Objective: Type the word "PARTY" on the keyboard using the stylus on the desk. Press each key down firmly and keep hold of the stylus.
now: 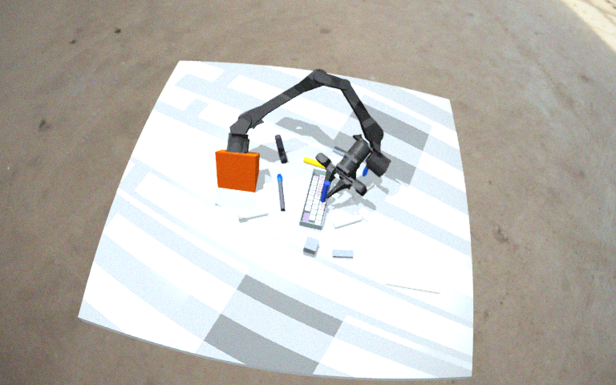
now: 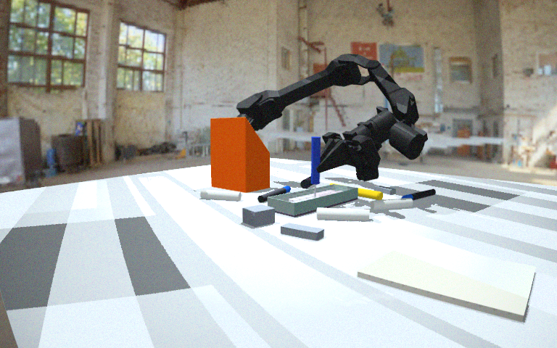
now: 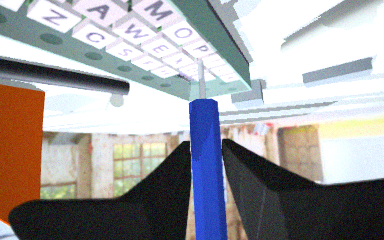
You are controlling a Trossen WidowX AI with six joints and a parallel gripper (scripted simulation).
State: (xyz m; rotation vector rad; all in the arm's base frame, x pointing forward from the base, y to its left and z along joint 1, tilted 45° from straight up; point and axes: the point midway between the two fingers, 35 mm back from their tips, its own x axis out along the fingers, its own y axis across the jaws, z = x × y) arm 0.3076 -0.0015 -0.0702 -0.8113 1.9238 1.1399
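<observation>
My gripper tip is now 1 cm above the blue stylus. From my gripper tip the other things lie so: yellow marker (17 cm to the left, 7 cm below); then dark marker (22 cm to the left, 16 cm behind, 7 cm below); then pale flat pad (33 cm ahead, 19 cm to the right, 7 cm below).
</observation>
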